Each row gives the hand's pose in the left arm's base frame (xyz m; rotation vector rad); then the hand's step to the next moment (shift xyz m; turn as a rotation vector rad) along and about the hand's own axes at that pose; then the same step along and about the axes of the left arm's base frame.
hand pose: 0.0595 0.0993 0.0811 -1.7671 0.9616 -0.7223
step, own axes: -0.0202 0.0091 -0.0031 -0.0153 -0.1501 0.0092
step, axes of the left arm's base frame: -0.0155 0.0138 -0.0084 0.0426 0.0513 0.1357
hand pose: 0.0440 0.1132 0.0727 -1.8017 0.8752 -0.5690
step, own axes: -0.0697 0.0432 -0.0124 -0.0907 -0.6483 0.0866
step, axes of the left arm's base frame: -0.0656 0.0374 -0.0343 0.2022 0.2680 0.5686
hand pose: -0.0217 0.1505 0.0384 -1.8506 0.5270 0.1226
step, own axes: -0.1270 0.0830 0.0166 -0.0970 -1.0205 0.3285
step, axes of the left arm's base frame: -0.1450 0.0321 -0.0354 0.3925 0.5857 0.8134
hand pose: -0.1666 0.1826 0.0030 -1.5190 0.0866 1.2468
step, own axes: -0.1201 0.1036 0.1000 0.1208 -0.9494 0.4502
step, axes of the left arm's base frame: -0.1821 -0.0292 0.0336 0.3660 0.7670 0.6297
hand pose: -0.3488 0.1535 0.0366 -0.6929 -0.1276 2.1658
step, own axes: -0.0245 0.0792 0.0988 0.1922 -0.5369 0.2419
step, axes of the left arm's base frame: -0.0942 -0.0552 0.0686 0.1520 0.5250 0.2916
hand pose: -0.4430 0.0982 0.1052 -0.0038 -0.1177 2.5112
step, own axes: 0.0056 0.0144 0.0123 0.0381 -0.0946 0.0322
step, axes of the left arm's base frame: -0.0133 -0.0093 0.0112 0.0237 0.0959 0.0411
